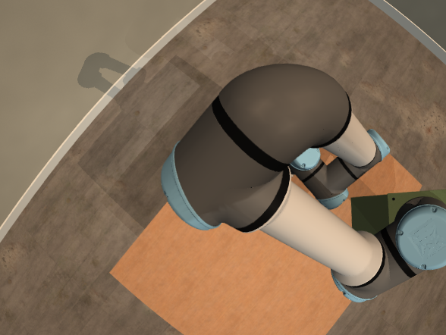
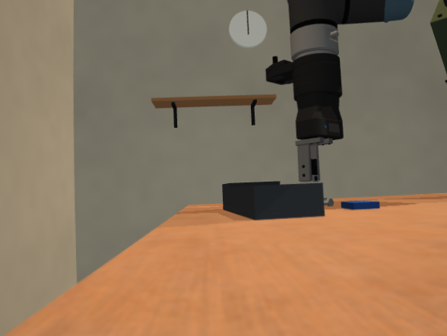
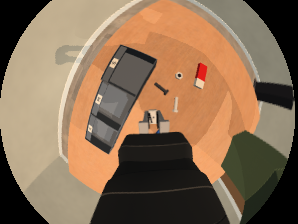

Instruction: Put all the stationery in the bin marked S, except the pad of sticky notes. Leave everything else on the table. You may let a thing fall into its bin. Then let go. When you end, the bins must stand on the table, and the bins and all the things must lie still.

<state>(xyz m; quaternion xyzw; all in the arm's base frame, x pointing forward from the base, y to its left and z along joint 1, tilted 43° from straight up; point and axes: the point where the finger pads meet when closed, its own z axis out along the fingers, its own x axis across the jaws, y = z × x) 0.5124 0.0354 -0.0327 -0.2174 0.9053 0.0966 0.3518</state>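
The white eraser is 14 cm to the right of my hand, 6 cm below it and 6 cm behind it. From my hand the other things lie so: black screw: 6 cm to the right, 6 cm below, 1 cm ahead; then white clip-like piece: 1 cm below; then white bolt: 6 cm below, 4 cm to the right, 4 cm behind.
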